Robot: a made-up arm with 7 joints. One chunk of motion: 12 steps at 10 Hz.
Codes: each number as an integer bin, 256 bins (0 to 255) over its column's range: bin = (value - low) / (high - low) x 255, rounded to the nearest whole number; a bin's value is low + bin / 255 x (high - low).
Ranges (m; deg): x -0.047..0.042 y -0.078..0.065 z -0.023..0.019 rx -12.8..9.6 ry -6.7..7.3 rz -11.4..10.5
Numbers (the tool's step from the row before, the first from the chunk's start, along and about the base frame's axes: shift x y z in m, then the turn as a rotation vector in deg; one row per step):
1: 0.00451 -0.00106 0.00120 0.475 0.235 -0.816
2: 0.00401 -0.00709 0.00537 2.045 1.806 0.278
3: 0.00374 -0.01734 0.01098 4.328 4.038 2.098
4: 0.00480 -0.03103 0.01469 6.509 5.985 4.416
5: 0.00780 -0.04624 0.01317 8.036 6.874 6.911
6: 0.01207 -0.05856 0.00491 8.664 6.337 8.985
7: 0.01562 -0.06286 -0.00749 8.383 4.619 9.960
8: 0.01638 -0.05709 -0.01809 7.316 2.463 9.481
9: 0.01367 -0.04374 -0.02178 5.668 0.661 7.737
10: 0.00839 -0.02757 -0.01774 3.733 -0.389 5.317
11: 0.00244 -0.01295 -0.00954 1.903 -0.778 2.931
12: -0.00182 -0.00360 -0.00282 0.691 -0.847 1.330
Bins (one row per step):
1: 148 137 147 151 126 123
2: 146 126 172 169 155 136
3: 145 108 206 195 196 157
4: 148 84 229 220 231 184
5: 157 57 220 237 247 213
6: 169 35 169 244 237 237
7: 179 27 94 241 206 249
8: 182 37 30 229 167 243
9: 174 61 7 210 134 223
10: 159 90 32 188 115 195
11: 142 116 82 167 108 167
12: 129 133 123 154 107 148

